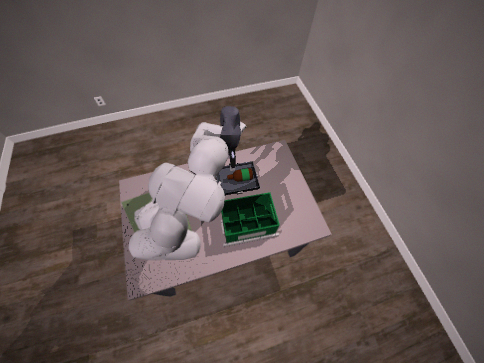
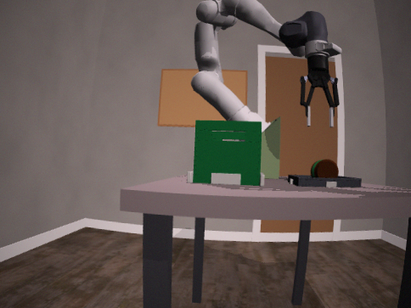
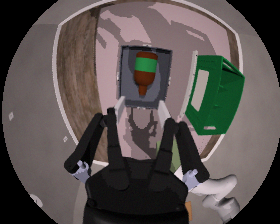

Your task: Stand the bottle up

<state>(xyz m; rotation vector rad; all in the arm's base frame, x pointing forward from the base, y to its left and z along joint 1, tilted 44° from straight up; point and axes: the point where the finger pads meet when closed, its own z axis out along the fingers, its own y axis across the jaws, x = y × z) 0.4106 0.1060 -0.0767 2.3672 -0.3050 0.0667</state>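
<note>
Right now the bottle is 18 cm below my hand, 5 cm ahead of it and 1 cm to the right of it. The rest, counted from my hand: tray (21 cm below, 3 cm ahead, 1 cm to the right); then green crate (30 cm to the right, 14 cm below, 3 cm behind).
</note>
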